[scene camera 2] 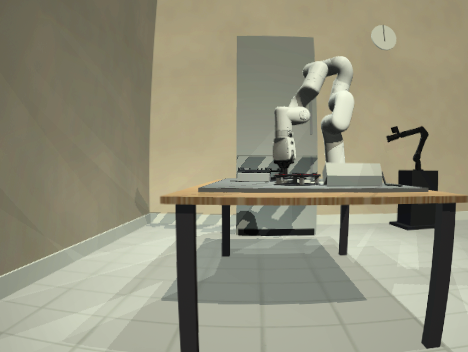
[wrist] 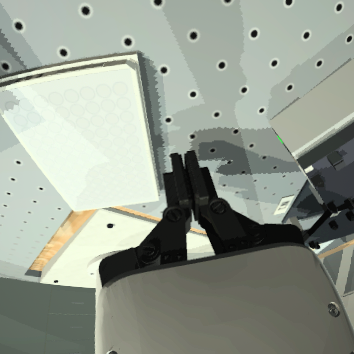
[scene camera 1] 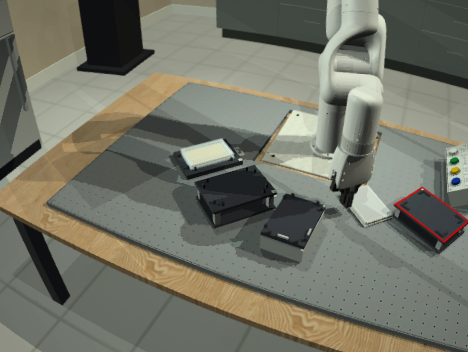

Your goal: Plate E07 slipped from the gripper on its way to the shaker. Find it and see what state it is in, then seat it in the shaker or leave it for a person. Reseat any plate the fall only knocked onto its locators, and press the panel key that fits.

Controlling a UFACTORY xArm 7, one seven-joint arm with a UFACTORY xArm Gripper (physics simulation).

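Frame: origin at the arm's base, x ahead, y left, z up, level; metres.
Seen in the pictures: gripper, fingertip midpoint: (scene camera 2: 283, 177) (wrist: 182, 165) (scene camera 1: 345, 204); arm's base, origin of the base link: (scene camera 1: 330, 146).
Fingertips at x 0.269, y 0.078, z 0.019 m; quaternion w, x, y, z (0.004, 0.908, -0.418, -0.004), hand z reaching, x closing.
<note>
Offsets run from my fingertips to a thing's top centre. "pt": to the spot under its first point.
A pale plate @(dz -0.009, dx -0.034, dy +0.054 m) (scene camera 1: 370, 207) (wrist: 90, 135) lies on the grey perforated board, its round wells faintly visible through its top in the wrist view; no label on it can be read. My gripper (scene camera 1: 346, 202) (scene camera 2: 284, 173) (wrist: 182, 165) is shut and empty, its fingertips low beside one long edge of the plate, apart from it. A grey-sided box @(pt dz +0.031, dx +0.141, dy -0.103 m) (scene camera 1: 292, 224) (wrist: 317, 120) with a dark top and edge posts bears no plate. Another plate @(dz +0.008, dx -0.086, dy -0.398 m) (scene camera 1: 206, 153) sits in a low black holder @(dz +0.001, dx -0.086, dy -0.398 m) (scene camera 1: 192, 173). The key panel @(dz +0.060, dx -0.212, dy +0.315 m) (scene camera 1: 454, 170) shows white, green, yellow and blue keys.
A red-rimmed dark platform @(dz +0.022, dx -0.019, dy +0.224 m) (scene camera 1: 432, 212) stands close to the plate, on the side away from the grey-sided box. A raised black platform @(dz +0.038, dx +0.057, dy -0.265 m) (scene camera 1: 235, 187) on posts stands between that box and the low holder. The pale base plate (scene camera 1: 287, 137) of the arm lies behind them.
</note>
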